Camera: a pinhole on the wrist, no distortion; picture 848 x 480 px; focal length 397.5 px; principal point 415.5 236.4 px. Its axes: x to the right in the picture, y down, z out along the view. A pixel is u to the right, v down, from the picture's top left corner.
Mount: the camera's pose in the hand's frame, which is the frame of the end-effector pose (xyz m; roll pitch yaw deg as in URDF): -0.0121 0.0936 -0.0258 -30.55 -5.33 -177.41
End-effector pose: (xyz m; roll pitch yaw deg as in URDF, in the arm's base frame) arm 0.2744 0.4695 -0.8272 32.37 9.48 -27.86
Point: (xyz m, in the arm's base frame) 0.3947 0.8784 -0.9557
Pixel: behind the camera
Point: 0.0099 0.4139 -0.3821
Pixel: 739.4 14.9
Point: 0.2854 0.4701 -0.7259
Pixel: 440.3 146.1
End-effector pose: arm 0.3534 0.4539 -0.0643 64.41 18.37 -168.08
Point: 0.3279 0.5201 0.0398
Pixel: 488.6 112.9
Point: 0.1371 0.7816 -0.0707
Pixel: 320.8 233.4
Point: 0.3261 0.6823 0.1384
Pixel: 562.3 38.3
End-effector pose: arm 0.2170 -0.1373 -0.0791 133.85 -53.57 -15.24
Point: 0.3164 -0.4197 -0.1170
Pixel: 346.7 66.5
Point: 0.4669 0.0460 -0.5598
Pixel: outside the picture
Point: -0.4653 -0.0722 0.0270
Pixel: behind the camera
